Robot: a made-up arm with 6 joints.
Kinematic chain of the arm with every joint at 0, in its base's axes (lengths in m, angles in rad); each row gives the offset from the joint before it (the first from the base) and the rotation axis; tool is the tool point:
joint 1: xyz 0 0 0.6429 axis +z
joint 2: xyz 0.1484 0 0 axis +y
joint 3: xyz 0 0 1.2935 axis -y
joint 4: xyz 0 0 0.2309 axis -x
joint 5: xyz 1.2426 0 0 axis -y
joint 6: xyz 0.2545 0 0 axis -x
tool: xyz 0 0 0
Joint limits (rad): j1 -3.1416..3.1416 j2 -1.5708..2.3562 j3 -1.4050..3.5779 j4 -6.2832..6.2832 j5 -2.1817..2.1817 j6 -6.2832..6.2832
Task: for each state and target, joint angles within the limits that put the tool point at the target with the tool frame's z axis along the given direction. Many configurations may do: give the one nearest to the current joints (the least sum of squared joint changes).
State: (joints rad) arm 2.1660 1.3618 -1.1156 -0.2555 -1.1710 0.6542
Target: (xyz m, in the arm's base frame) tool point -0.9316 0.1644 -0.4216 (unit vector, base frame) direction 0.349 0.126 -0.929
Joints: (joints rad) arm 2.7873 1.4580 -0.5469 -0.7590 -1.3054 -0.0818
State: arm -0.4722 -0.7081 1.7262 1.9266 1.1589 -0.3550
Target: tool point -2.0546 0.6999 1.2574 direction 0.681 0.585 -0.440
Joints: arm -0.2559 -0.7708 2.4663 1.8987 0.7105 -0.7736
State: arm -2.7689 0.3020 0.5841 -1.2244 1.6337 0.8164
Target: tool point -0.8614 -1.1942 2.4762 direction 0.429 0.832 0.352
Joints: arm -2.0227 0.1159 0.3603 -1.4831 1.5376 0.6038
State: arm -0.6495 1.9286 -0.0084 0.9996 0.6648 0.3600
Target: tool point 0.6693 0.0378 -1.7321 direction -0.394 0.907 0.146
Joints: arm 0.0583 2.3540 0.3667 1.2965 -0.0053 0.6539
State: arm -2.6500 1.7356 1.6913 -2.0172 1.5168 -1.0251
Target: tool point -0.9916 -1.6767 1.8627 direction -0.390 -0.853 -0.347
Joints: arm -1.9758 1.4904 2.4584 -1.5914 1.7414 -1.8228
